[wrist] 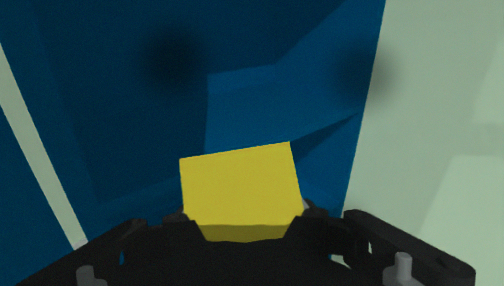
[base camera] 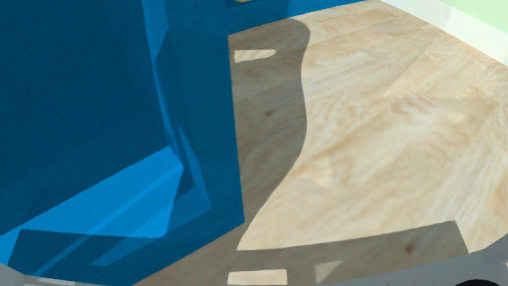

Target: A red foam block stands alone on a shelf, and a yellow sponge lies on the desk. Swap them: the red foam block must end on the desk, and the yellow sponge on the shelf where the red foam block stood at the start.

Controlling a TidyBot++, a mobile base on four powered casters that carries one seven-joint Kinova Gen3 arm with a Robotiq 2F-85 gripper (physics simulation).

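Frame: origin at the arm's base, x left, y back, z up, level; millimetres.
Where they show: gripper, between the fingertips: (wrist: pixel 246 207).
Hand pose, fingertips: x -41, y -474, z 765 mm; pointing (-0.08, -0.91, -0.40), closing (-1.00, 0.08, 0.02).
After its pixels a point has its place.
The yellow sponge (wrist: pixel 241 187) {x -37, y -451, z 801 mm} is between the fingers of my gripper (wrist: pixel 246 207) {x -41, y -474, z 765 mm} in the wrist view. My gripper is shut on it, and the sponge sticks out past the black fingertips. A blue surface shows behind the sponge, apart from it as far as I can tell. The red foam block does not show in either view, and I cannot make out which blue part is its shelf.
Blue furniture (base camera: pixel 207 100) (wrist: pixel 125 125) stands close at the left in the base view and fills the middle of the wrist view. A pale green wall (wrist: pixel 440 100) {x -672, y -973, z 658 mm} is at its right. The wood floor (base camera: pixel 390 150) {x -237, y -376, z -396 mm} lies right of the furniture, crossed by shadows.
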